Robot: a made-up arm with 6 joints. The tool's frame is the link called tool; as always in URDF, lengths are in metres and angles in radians. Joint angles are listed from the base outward. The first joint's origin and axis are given. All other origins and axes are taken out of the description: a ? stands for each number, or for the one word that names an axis. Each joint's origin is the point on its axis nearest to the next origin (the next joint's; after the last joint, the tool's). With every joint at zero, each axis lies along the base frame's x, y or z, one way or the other. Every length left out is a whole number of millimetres.
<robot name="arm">
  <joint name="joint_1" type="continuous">
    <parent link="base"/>
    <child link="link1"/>
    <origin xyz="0 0 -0.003" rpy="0 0 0"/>
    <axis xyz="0 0 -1"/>
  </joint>
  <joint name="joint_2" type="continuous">
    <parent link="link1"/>
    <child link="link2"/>
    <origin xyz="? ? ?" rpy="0 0 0"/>
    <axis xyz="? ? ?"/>
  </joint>
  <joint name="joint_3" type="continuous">
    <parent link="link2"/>
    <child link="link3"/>
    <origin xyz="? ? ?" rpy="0 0 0"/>
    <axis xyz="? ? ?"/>
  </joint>
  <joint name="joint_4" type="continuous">
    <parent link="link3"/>
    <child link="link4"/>
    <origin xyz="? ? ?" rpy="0 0 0"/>
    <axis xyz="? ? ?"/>
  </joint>
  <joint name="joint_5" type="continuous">
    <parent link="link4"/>
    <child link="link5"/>
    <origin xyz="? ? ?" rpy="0 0 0"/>
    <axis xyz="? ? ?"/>
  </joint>
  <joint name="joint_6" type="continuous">
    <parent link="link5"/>
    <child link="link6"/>
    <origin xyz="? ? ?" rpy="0 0 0"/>
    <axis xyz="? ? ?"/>
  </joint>
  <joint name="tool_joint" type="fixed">
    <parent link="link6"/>
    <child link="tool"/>
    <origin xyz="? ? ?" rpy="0 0 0"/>
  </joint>
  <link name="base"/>
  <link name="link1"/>
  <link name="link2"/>
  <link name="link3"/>
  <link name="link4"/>
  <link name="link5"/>
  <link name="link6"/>
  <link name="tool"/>
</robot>
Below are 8 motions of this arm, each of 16 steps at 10 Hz.
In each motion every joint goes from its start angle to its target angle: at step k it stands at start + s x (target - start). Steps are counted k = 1, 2, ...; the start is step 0. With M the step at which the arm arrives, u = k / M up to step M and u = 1 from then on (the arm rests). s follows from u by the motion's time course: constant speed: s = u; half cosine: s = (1 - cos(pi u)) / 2; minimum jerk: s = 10 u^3 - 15 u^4 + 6 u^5.
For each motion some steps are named. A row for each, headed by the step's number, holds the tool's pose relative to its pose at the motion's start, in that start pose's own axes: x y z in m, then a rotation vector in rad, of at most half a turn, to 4 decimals.
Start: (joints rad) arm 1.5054 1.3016 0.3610 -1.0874 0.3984 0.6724
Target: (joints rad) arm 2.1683 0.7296 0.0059 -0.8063 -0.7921 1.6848
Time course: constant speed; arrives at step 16
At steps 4, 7, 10, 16:
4: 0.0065 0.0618 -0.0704 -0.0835 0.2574 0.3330
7: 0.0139 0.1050 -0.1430 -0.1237 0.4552 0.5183
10: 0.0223 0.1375 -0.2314 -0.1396 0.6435 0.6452
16: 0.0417 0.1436 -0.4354 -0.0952 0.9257 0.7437

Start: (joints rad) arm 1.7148 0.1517 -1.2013 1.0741 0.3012 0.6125
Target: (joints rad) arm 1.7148 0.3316 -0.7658 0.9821 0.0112 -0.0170
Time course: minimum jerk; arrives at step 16
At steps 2, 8, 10, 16:
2: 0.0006 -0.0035 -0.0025 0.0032 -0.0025 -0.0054
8: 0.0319 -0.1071 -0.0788 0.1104 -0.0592 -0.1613
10: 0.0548 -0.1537 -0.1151 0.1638 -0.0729 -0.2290
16: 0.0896 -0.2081 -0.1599 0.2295 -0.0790 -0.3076

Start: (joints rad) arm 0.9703 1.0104 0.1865 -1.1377 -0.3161 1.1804
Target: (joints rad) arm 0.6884 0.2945 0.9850 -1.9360 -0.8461 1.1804
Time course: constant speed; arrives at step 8
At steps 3, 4, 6, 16:
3: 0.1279 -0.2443 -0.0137 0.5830 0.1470 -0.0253
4: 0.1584 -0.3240 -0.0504 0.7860 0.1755 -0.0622
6: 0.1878 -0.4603 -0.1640 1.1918 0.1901 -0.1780
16: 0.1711 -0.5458 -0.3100 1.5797 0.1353 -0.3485

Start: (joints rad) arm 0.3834 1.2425 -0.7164 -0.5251 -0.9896 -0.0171
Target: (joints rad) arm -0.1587 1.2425 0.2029 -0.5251 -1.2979 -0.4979
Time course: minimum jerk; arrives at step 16
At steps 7, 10, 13, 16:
7: 0.1690 0.1084 0.1407 -0.3427 0.4404 -0.1298
10: 0.3432 0.2057 0.1757 -0.6863 0.8037 -0.2141
13: 0.4519 0.2601 0.1546 -0.9349 1.0246 -0.2364
16: 0.4734 0.2702 0.1461 -0.9904 1.0695 -0.2364

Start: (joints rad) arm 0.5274 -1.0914 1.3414 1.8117 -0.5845 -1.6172
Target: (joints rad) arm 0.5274 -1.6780 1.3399 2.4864 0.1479 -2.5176
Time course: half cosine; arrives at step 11
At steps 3, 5, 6, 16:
3: -0.0246 -0.0006 0.0575 0.1747 -0.1477 -0.1423
5: -0.0704 -0.0130 0.1260 0.4896 -0.3057 -0.3103
6: -0.0974 -0.0247 0.1535 0.6863 -0.3567 -0.3771
16: -0.1634 -0.0659 0.1890 1.3169 -0.3309 -0.4375

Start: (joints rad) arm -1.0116 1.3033 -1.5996 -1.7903 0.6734 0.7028
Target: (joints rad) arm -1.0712 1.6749 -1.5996 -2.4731 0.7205 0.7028
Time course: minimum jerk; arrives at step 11
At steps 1, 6, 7, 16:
1: 0.0006 0.0007 -0.0014 0.0008 -0.0016 -0.0044
6: 0.0578 0.0607 -0.1411 0.0420 -0.1804 -0.3818
7: 0.0752 0.0765 -0.1838 0.0444 -0.2412 -0.4805
16: 0.1061 0.0997 -0.2566 0.0414 -0.3505 -0.6343

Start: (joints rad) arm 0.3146 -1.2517 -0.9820 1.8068 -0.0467 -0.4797
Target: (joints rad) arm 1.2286 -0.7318 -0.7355 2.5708 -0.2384 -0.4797
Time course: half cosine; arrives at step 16
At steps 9, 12, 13, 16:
9: 0.2897 0.1802 0.1948 -0.5978 -0.3554 0.4673
12: 0.3681 0.2923 0.2378 -0.8062 -0.5186 0.6493
13: 0.3833 0.3204 0.2440 -0.8517 -0.5588 0.6921
16: 0.4017 0.3584 0.2499 -0.9103 -0.6132 0.7493

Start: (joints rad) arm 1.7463 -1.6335 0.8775 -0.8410 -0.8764 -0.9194
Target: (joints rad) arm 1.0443 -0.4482 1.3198 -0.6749 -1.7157 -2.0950
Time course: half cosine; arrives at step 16
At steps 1, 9, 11, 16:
1: -0.0006 -0.0018 -0.0053 -0.0073 -0.0060 -0.0031
9: 0.0524 -0.0739 -0.3556 -0.3908 -0.7039 -0.3663
11: 0.1127 -0.0922 -0.4495 -0.4147 -1.0280 -0.5313
16: 0.2103 -0.1145 -0.5343 -0.3346 -1.4694 -0.7406

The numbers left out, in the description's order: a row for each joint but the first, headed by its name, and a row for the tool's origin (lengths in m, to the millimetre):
joint_2: xyz -0.131 0.123 0, axis 1 0 0
joint_3: xyz 0 0.089 0.551, axis 0 0 1
joint_4: xyz -0.192 -0.076 0, axis -1 0 0
joint_5: xyz 0 -0.161 -0.02, axis 0 -1 0
joint_6: xyz -0.054 0 0.295, axis 0 0 1
tool: xyz -0.049 0.074 0

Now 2 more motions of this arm.
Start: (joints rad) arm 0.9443 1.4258 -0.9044 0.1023 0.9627 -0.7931
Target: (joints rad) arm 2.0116 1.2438 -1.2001 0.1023 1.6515 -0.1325
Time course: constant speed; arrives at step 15
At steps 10, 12, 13, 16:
10: -0.5393 -0.2900 -0.1928 0.3345 -0.8148 -0.2360
12: -0.6351 -0.2773 -0.2655 0.3104 -0.9833 -0.3086
13: -0.6780 -0.2629 -0.3030 0.2862 -1.0641 -0.3484
16: -0.7520 -0.2200 -0.3779 0.2139 -1.2151 -0.4352

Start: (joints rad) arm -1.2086 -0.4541 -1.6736 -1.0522 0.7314 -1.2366
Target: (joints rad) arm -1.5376 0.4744 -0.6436 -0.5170 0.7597 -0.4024
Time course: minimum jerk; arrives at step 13
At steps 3, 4, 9, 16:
3: 0.0180 0.0988 -0.0116 -0.1380 0.0157 0.0887
4: 0.0418 0.2003 -0.0365 -0.2798 0.0518 0.1835
9: 0.3236 0.7037 -0.5367 -0.9999 0.8633 0.7871
16: 0.4132 0.7320 -0.7262 -1.0358 1.1991 0.8765

